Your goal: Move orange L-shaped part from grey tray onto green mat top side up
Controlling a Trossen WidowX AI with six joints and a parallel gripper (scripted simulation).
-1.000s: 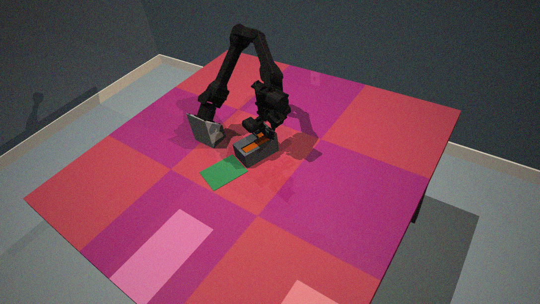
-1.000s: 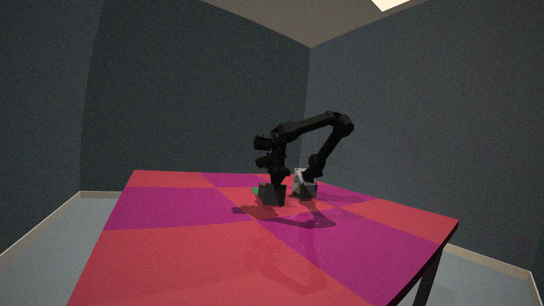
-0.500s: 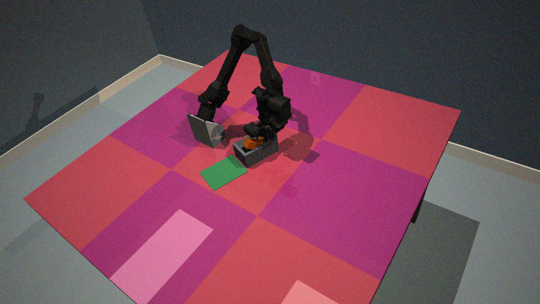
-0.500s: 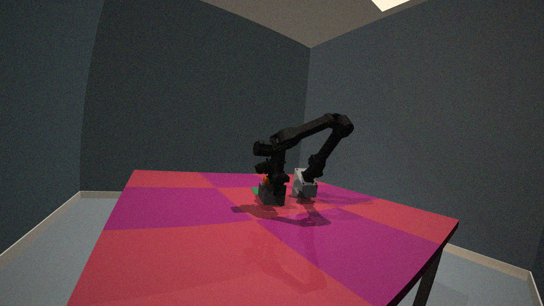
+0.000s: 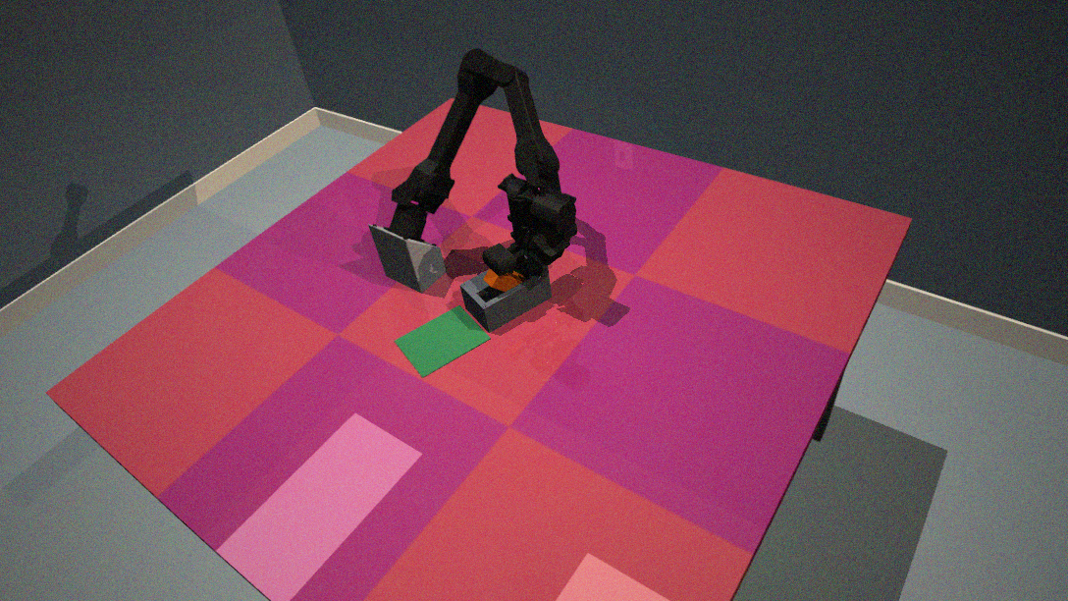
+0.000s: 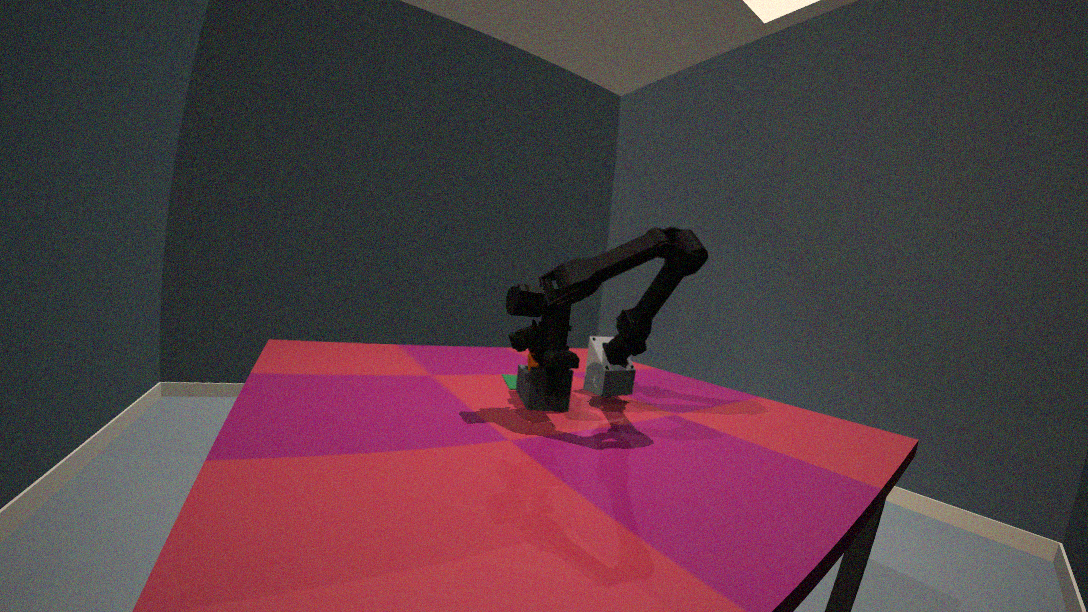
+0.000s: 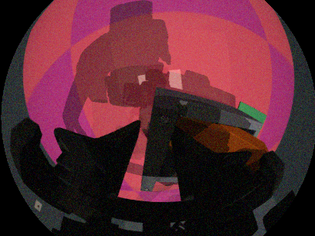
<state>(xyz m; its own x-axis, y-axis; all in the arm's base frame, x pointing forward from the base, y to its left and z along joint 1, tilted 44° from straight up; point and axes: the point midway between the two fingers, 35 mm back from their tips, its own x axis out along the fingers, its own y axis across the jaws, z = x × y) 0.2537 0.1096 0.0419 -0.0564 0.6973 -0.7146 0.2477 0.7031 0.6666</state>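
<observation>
Right now the orange L-shaped part is 50 mm to the right of my gripper tip, 20 mm behind it and 10 mm above it. From my gripper tip the other things lie so: green mat (210 mm to the right, 60 mm behind, 50 mm below).
</observation>
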